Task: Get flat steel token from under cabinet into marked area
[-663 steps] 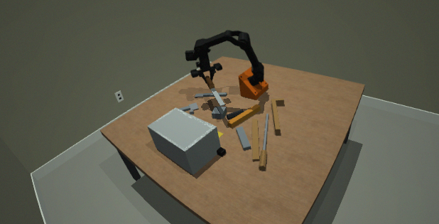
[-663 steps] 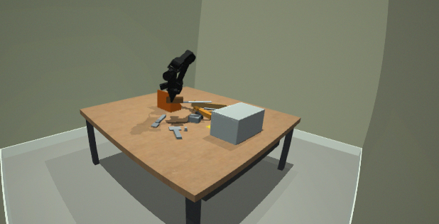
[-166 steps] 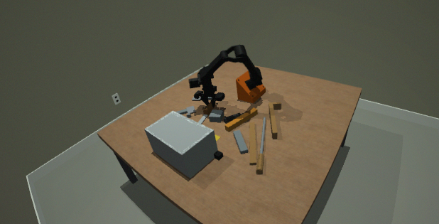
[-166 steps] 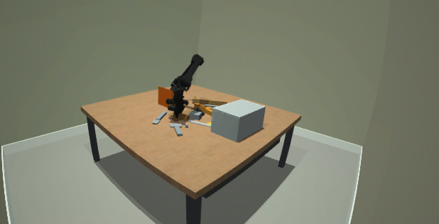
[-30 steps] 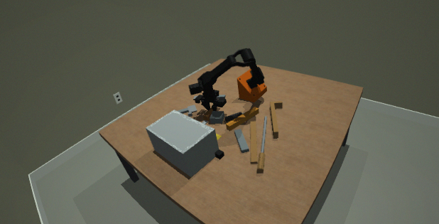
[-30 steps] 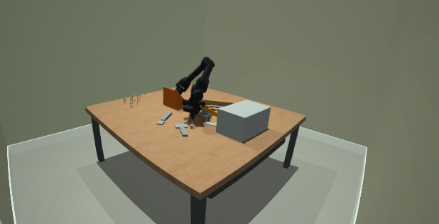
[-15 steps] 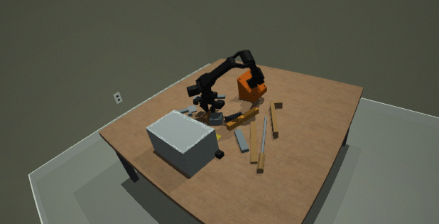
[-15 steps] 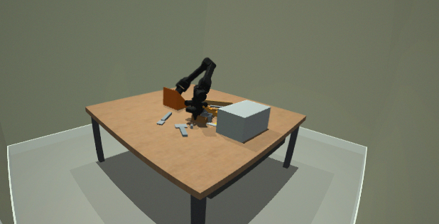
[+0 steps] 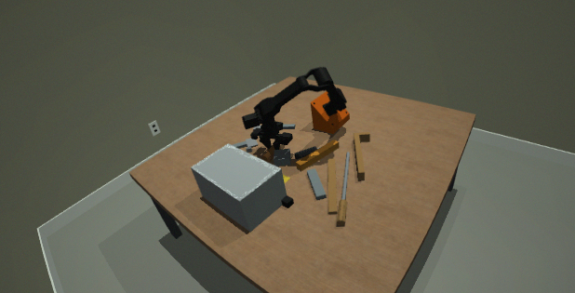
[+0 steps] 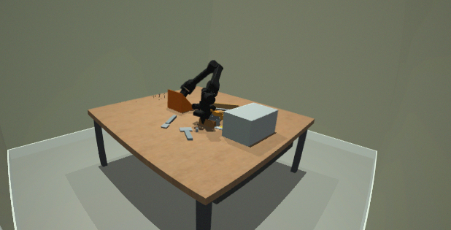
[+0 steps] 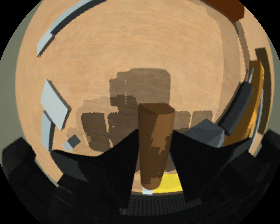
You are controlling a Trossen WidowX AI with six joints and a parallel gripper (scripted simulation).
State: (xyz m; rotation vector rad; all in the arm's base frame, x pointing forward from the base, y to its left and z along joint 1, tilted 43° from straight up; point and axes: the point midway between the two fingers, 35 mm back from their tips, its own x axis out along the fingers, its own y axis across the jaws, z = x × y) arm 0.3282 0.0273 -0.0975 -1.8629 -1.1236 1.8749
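Now: the grey block 10 mm ahead of my gripper tip, 70 mm to the left of it and 10 mm above it. Round my gripper tip: wooden stick 350 mm to the left; orange bar 100 mm behind, 180 mm to the left, 10 mm above; grey t-piece 50 mm ahead, 180 mm to the right.
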